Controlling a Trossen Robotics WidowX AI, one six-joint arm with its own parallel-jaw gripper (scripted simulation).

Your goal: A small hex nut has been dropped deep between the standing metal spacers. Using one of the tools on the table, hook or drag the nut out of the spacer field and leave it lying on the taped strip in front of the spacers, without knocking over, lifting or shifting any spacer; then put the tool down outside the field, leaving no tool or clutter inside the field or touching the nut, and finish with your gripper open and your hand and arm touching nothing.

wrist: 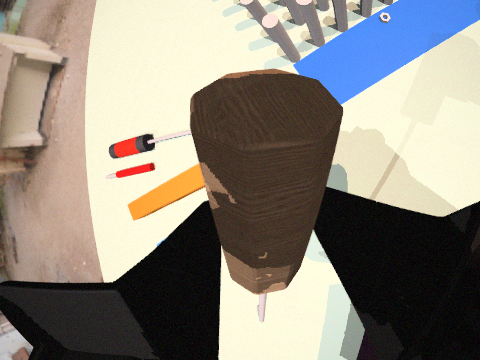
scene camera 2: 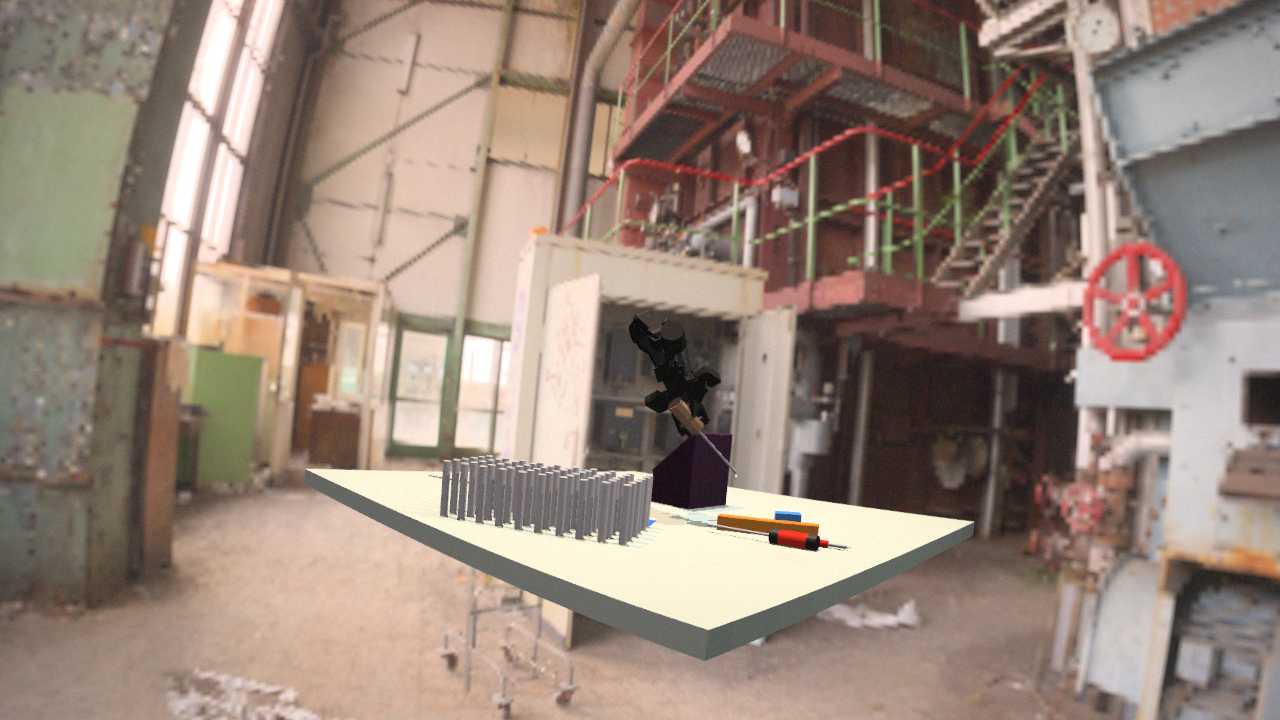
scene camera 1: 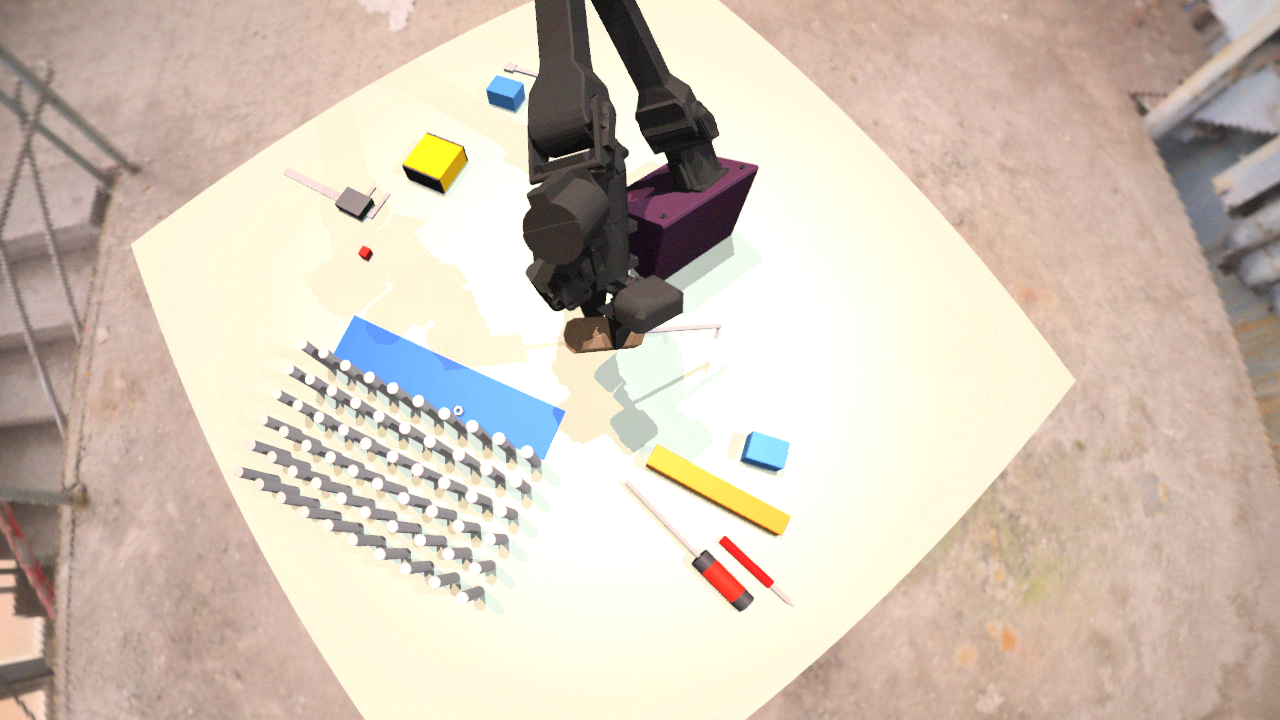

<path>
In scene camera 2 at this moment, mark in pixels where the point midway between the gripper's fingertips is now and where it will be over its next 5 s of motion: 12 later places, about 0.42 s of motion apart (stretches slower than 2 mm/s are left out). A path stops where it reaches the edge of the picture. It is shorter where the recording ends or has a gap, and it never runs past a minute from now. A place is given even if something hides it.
The gripper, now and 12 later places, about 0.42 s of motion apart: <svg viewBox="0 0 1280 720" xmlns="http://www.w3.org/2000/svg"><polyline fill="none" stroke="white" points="687,420 707,417 725,418 742,419 756,421 769,424 782,428 794,433 804,439 812,446 816,451 818,453 819,459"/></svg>
</path>
